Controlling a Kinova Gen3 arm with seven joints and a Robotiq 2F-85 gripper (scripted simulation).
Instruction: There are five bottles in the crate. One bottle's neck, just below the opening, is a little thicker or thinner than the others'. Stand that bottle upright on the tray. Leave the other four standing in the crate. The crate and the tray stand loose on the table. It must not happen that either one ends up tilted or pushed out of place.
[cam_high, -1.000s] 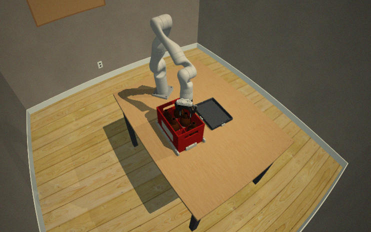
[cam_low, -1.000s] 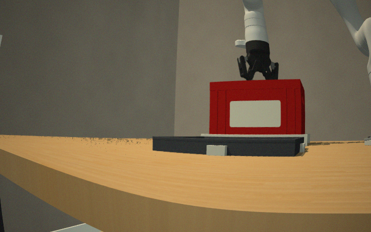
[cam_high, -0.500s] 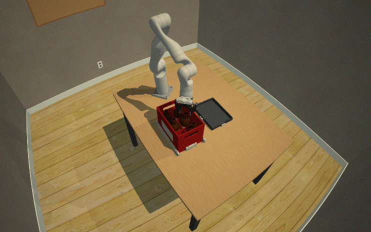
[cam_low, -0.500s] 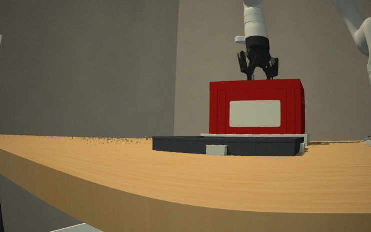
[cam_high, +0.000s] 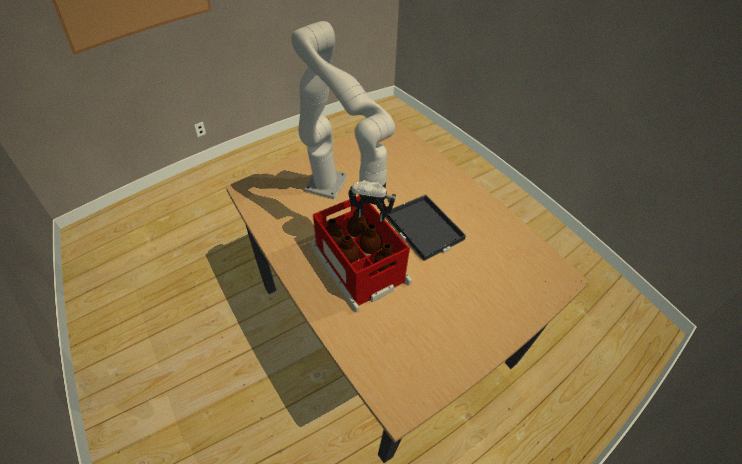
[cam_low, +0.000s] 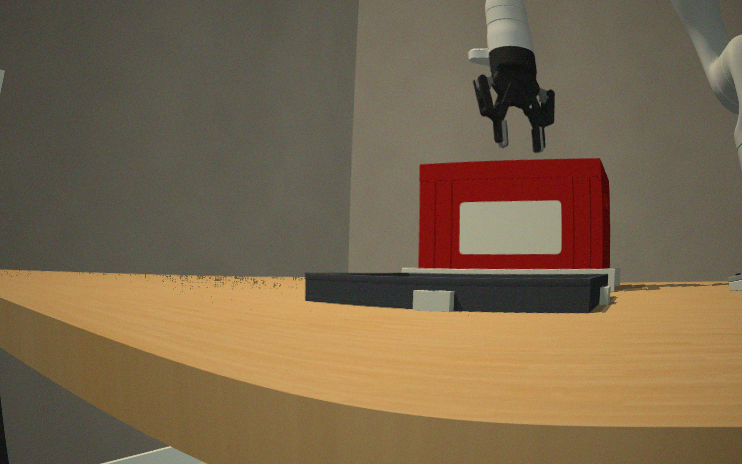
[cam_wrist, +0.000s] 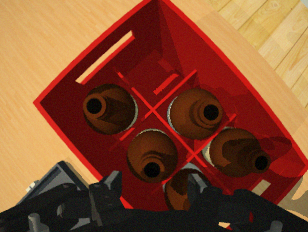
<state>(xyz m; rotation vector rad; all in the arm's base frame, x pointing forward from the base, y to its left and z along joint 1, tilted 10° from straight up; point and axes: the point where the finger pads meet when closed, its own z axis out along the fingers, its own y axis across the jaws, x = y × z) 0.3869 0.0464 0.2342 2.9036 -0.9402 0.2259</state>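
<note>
The glass bottle lies 9 cm ahead of my hand, 1 cm to the left of it and 13 cm below it. Round my hand: dark grey tray 6 cm behind, 25 cm to the left, 20 cm below; red crate 1 cm ahead, 4 cm to the right, 13 cm below.
</note>
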